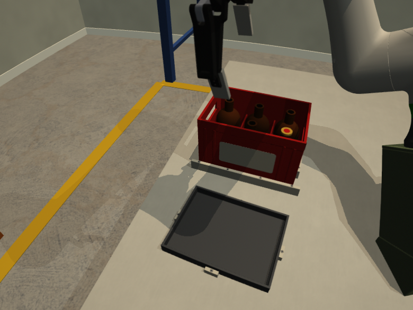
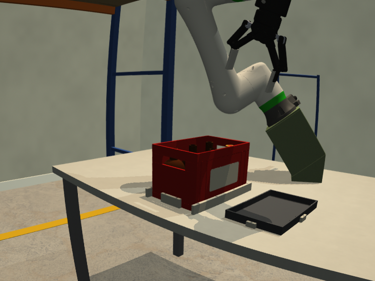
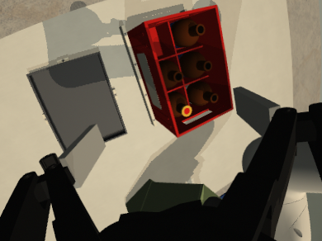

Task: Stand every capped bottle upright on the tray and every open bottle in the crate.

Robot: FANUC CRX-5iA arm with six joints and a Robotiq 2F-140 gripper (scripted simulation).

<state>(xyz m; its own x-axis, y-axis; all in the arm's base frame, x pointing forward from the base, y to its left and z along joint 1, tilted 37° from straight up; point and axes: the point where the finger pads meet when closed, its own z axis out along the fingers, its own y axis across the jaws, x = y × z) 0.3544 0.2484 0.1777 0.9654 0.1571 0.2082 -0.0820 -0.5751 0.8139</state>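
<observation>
The red crate lies 310 mm below my hand, 180 mm to the right of it and 10 mm behind it. The rest, counted from my hand: dark tray: 380 mm below, 100 mm to the left, 40 mm behind; then capped bottle: 300 mm below, 140 mm to the right, 100 mm behind.
</observation>
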